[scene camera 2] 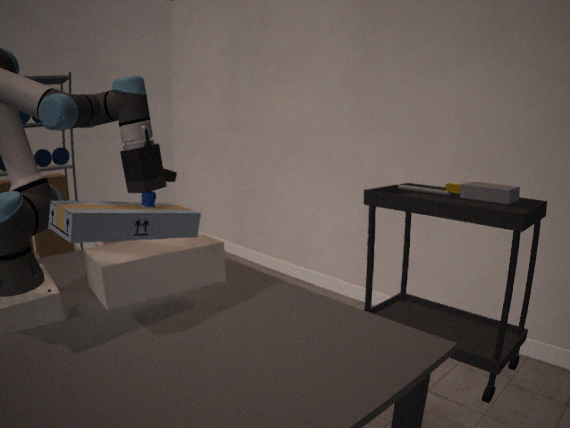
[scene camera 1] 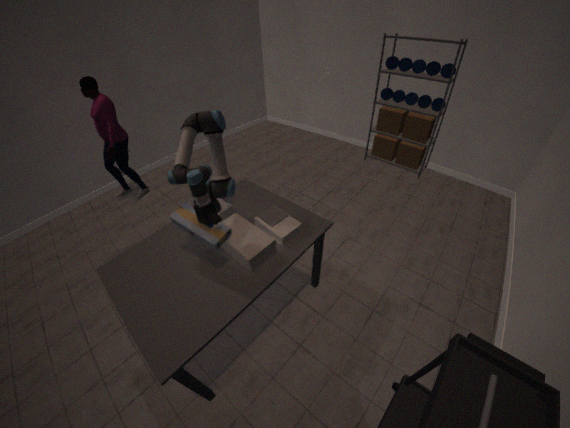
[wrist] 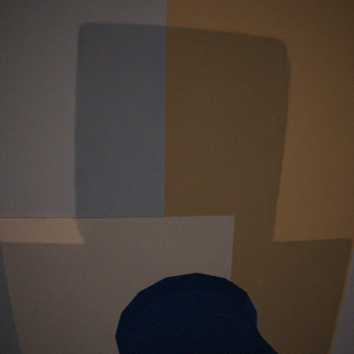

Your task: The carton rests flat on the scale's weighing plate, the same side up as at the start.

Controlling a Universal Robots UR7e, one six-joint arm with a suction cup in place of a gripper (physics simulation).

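Places are measured from the arm's base along level axes (x ahead, y left, z up), in millimetres.
Pixels of known places: hand at its tool point: (scene camera 2: pixel 150 209) (scene camera 1: pixel 211 227); arm's base at its link origin: (scene camera 2: pixel 17 284).
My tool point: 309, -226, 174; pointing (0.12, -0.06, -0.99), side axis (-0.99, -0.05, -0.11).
Note:
For each thing: its top centre in the pictures, then the offset to it from my tool point, as dx, dy, dz. "pt": a spot on its surface instead. Level surfaces: height alone.
- scale at its top centre: (scene camera 1: pixel 277 218) +153, +379, -161
- pale body with a grey weighing plate, surface spot: (scene camera 1: pixel 273 215) pt +115, +391, -161
- large cream block at its top centre: (scene camera 2: pixel 151 245) (scene camera 1: pixel 241 234) +71, +135, -131
- table at its surface level: dz -247
The carton (scene camera 1: pixel 200 234) (scene camera 2: pixel 110 226) (wrist: pixel 120 125), pale grey-blue with tan tape and a pale label on top, hangs from my suction cup (scene camera 1: pixel 212 225) (scene camera 2: pixel 148 199) (wrist: pixel 192 312). The cup is on its top face, near one end, over the label's edge. The carton is about level, its side arrows pointing up. It is held above the table beside the large cream block; in scene camera 1 it is left of the block. The scale (scene camera 1: pixel 289 229), a pale body with a grey weighing plate (scene camera 1: pixel 273 215), stands on the block's far side. The scale is not clearly visible in scene camera 2.
The large cream block (scene camera 1: pixel 245 237) (scene camera 2: pixel 165 275) stands on the table (scene camera 1: pixel 165 300) (scene camera 2: pixel 280 360) between carton and scale. A dark cart (scene camera 1: pixel 452 350) (scene camera 2: pixel 450 212) stands off the table. A shelf rack (scene camera 1: pixel 425 39) is at the back. A person (scene camera 1: pixel 107 117) is by the wall.

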